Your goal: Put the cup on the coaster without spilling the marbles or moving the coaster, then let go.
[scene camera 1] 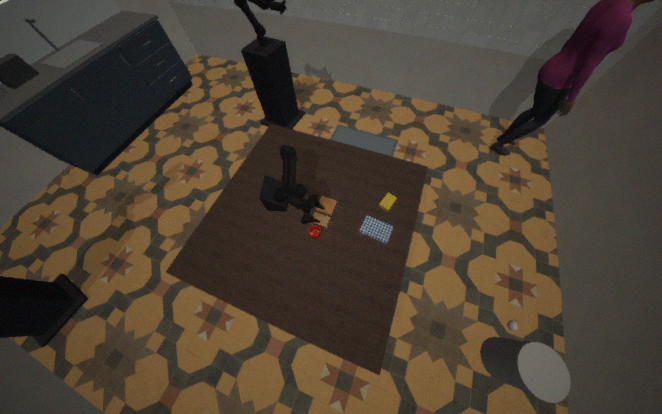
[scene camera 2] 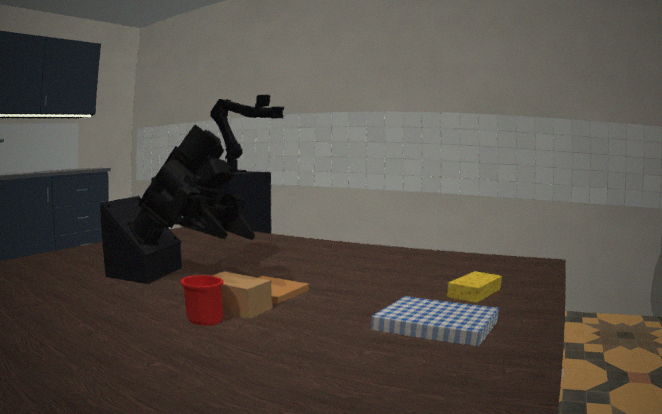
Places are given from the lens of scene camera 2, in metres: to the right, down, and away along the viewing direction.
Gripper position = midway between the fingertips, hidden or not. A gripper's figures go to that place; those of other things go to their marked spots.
my gripper (scene camera 2: pixel 240 237): -0.15, 0.05, 0.79
yellow sponge (scene camera 2: pixel 473 287): 0.26, 0.15, 0.84
blue-and-white checked cloth (scene camera 2: pixel 466 324): 0.20, 0.17, 0.66
red cup (scene camera 2: pixel 203 296): -0.20, 0.14, 0.71
The marked spots on the yellow sponge and the blue-and-white checked cloth are 0.19 m apart.
